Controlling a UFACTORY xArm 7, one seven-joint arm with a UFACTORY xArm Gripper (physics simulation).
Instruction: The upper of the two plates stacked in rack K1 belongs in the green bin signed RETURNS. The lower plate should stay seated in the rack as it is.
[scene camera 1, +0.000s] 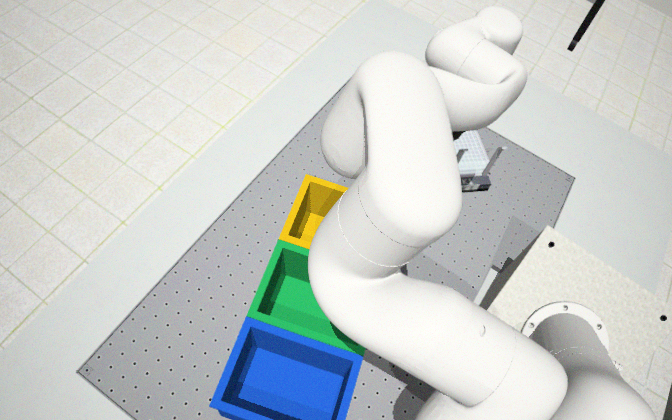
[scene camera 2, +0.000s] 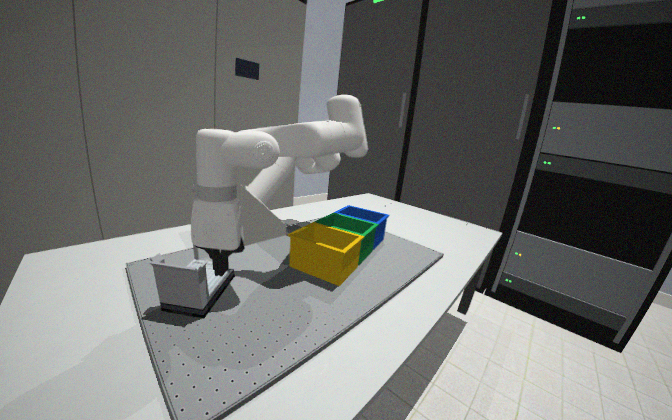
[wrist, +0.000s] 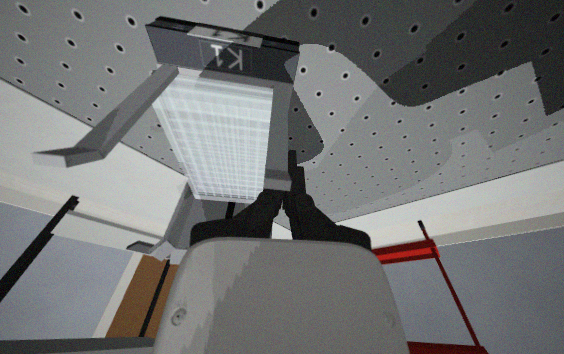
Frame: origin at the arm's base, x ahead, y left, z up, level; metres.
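Seen in the pictures: gripper, fingertip midpoint: (scene camera 2: 221, 273); arm's base, origin of the base link: (scene camera 1: 563, 342) (scene camera 2: 253, 200).
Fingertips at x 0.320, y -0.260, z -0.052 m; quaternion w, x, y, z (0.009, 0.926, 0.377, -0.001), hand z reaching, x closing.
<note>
Offsets run from my fingertips to a thing's top centre.
Rack K1 @(0.028 m back, 0.041 m right, 0.066 m up) (scene camera 1: 477, 184) (scene camera 2: 181, 285) (wrist: 175, 47) stands on the perforated board, with upright guides around its sides. Pale, translucent gridded plates @(0.025 m back, 0.047 m right, 0.002 m down) (scene camera 1: 471, 150) (wrist: 217, 130) lie flat within it; the line between upper and lower cannot be made out. My gripper (scene camera 2: 218, 273) (wrist: 283, 161) is shut and empty, pointing down close beside the rack's guide on the side toward the bins; whether it touches cannot be told. The arm hides most of it in scene camera 1. The green bin @(0.022 m ahead, 0.400 m left, 0.046 m up) (scene camera 1: 297, 295) (scene camera 2: 369, 245) stands between two other bins; its RETURNS sign does not show.
The yellow bin (scene camera 1: 295, 210) (scene camera 2: 320, 260) is the bin nearest the rack; the blue bin (scene camera 1: 295, 375) (scene camera 2: 381, 232) is on the green bin's far side. The arm passes over part of the yellow and green bins in scene camera 1. The rack's guides rise above the plates.
</note>
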